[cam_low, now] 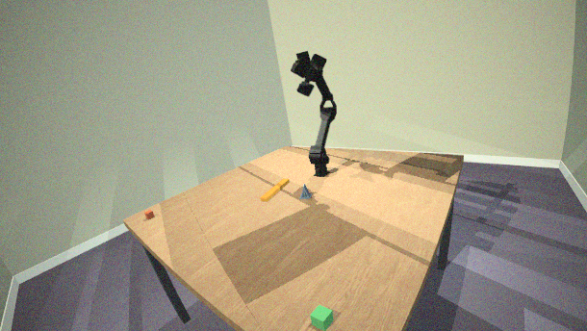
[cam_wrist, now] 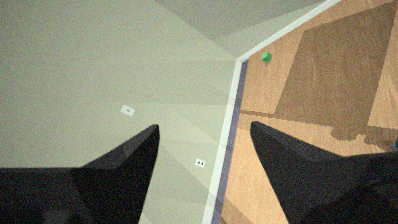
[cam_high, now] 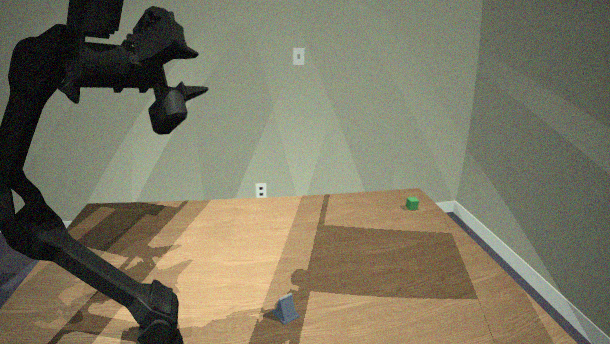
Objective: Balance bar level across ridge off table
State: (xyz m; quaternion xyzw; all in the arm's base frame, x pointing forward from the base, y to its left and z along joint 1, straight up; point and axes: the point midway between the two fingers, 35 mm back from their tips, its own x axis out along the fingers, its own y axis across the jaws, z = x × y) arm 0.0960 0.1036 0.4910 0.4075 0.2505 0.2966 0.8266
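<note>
Right now the orange bar is 13 cm ahead of my gripper tip, 22 cm to the right of it and 48 cm below it. Also, from my gripper tip: green cube (62 cm ahead, 37 cm to the left, 47 cm below); small red cube (62 cm ahead, 63 cm to the right, 47 cm below).
</note>
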